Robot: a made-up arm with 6 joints.
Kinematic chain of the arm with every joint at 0, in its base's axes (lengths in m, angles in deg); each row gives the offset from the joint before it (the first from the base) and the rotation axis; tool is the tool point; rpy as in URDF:
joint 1: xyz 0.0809 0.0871 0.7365 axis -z
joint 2: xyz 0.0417 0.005 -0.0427 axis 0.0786 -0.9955 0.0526
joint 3: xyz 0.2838 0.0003 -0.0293 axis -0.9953 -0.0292 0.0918
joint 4: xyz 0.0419 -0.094 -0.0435 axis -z
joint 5: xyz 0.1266 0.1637 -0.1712 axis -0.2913 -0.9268 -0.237
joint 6: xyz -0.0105 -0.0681 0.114 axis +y
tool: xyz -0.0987 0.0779 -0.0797 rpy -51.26 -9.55 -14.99
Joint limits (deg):
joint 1: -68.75..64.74
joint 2: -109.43..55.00
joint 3: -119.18..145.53
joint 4: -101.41..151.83
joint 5: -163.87..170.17
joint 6: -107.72..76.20
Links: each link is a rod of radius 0.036 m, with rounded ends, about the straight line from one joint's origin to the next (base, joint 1, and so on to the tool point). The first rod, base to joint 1, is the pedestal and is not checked.
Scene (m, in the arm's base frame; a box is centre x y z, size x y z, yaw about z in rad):
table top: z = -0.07
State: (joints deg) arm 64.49 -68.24 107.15 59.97 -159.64 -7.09
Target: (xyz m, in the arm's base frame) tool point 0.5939 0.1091 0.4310
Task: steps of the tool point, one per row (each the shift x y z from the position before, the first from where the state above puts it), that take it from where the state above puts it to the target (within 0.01 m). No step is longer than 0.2 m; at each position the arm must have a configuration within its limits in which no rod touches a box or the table.
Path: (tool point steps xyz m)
1: 0.1828 0.0379 0.0458
2: 0.1520 0.1127 0.0463
3: 0.0918 0.1650 0.0438
4: 0.0169 0.1848 0.0395

